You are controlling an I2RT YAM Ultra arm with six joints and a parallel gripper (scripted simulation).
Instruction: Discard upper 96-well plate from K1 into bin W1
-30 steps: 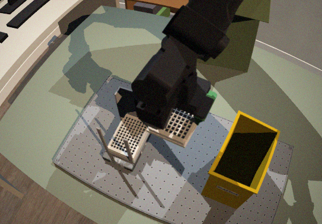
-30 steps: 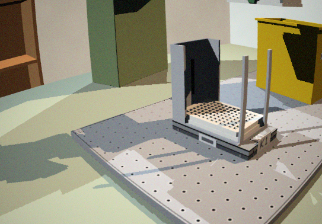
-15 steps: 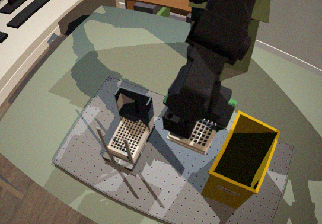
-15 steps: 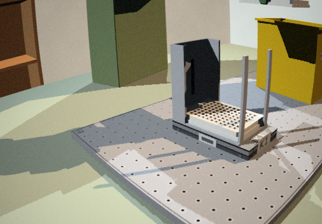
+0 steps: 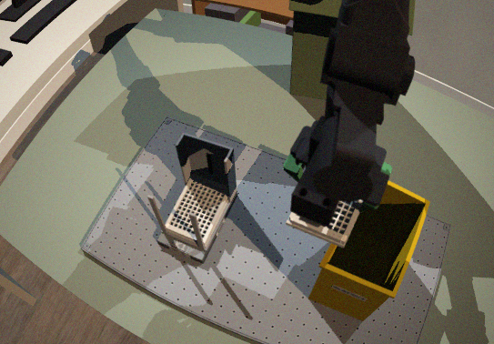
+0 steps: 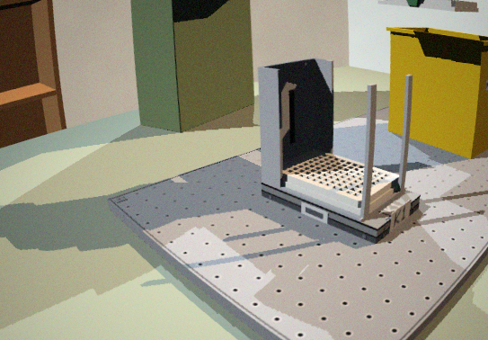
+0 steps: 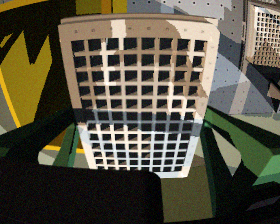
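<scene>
Now: hand 1 cm short of the yellow bin W1, 9 cm to the right of it and 14 cm above it.
</scene>
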